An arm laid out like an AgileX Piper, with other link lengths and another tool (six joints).
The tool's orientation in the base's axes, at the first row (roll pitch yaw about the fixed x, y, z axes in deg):
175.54, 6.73, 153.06
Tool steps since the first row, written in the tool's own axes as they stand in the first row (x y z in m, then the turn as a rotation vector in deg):
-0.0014, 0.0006, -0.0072, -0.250, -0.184, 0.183
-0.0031, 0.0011, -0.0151, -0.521, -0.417, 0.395
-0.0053, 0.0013, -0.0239, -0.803, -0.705, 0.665
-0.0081, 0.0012, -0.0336, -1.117, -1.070, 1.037
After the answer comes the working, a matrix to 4 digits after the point.
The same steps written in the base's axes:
0.0005, -0.0002, 0.0073, 0.165, -0.274, -0.166
0.0011, -0.0007, 0.0154, 0.331, -0.600, -0.362
0.0019, -0.0016, 0.0244, 0.491, -0.980, -0.619
0.0030, -0.0031, 0.0343, 0.659, -1.441, -0.978

The tool's axes in the first row as the columns of a matrix, in the base's axes (rounded; the answer above uses it unrounded):
-0.8853, 0.4436, 0.1394
0.4499, 0.8929, 0.0164
-0.1172, 0.0772, -0.9901

